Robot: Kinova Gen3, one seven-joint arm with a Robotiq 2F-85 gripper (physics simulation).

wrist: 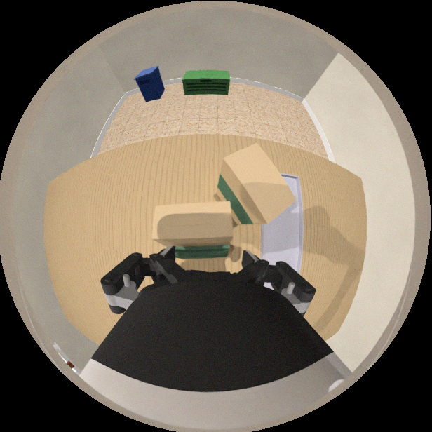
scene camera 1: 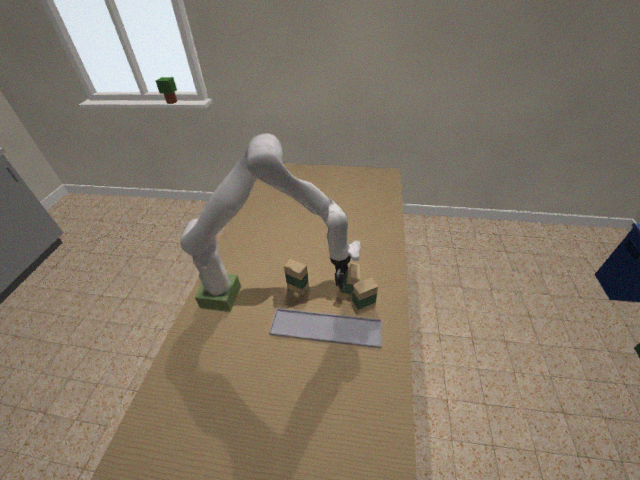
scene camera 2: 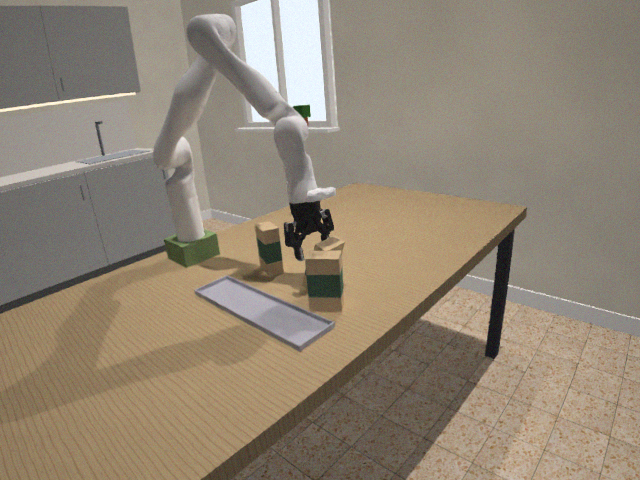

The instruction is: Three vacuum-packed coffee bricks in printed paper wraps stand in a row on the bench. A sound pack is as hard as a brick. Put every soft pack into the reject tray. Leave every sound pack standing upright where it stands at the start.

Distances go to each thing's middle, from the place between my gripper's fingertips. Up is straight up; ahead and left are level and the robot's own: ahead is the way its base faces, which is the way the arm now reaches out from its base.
Right now the grey reject tray (scene camera 2: 298, 327) is 17 cm to the right of my hand, 11 cm below it and 4 cm behind it.
